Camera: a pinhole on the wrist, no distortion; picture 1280 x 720 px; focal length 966.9 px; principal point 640.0 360.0 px. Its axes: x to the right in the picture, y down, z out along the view. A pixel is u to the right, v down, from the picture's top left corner.
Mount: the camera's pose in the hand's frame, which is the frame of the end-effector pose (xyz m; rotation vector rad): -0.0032 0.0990 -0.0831 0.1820 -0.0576 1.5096
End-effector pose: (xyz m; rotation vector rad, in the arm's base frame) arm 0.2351 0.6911 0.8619 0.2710 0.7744 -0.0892
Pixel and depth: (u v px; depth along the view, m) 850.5 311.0 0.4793
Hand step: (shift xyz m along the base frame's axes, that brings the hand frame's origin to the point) 0.3409 0.0124 0.2566
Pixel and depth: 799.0 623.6 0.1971
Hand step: 0.0716 0.0654 0.1316
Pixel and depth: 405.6 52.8 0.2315
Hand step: 0.1489 -0.0302 0.0310
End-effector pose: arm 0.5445 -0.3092 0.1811 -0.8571 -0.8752 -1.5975
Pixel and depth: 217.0 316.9 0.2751
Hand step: -0.0505 0.1480 0.0920
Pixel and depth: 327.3 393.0 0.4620
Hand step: -0.0868 0.3238 0.1580
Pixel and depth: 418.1 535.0 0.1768
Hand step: 0.0445 0.0827 0.0236
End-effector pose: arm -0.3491 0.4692 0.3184 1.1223 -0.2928 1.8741
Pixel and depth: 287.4 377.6 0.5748
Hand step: 0.4163 -0.1469 0.2207
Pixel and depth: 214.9 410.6 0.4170
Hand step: 0.2920 -0.0992 0.1311
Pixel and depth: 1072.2 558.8 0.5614
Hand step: 0.1015 -0.4897 0.3026
